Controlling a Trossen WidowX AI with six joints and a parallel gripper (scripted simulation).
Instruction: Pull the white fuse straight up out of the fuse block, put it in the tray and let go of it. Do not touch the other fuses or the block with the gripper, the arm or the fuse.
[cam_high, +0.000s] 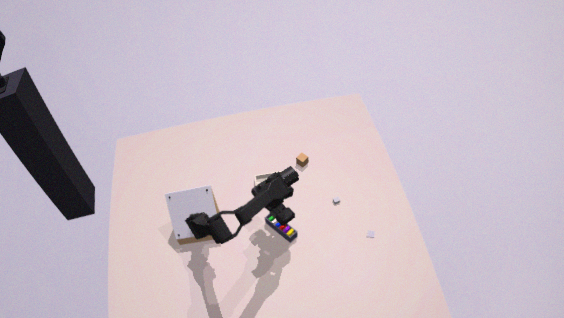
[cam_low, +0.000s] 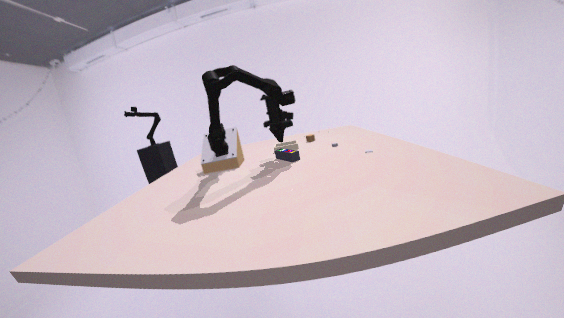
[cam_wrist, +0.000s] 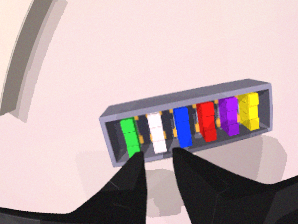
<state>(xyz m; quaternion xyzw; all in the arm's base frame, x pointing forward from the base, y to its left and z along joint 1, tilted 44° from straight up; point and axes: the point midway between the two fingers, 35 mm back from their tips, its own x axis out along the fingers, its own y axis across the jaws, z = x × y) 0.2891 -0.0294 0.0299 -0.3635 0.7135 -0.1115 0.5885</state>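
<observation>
Right now the white fuse is 5 cm below my gripper tip. Round my gripper tip: tray (3 cm ahead, 19 cm to the left, 8 cm below).
</observation>
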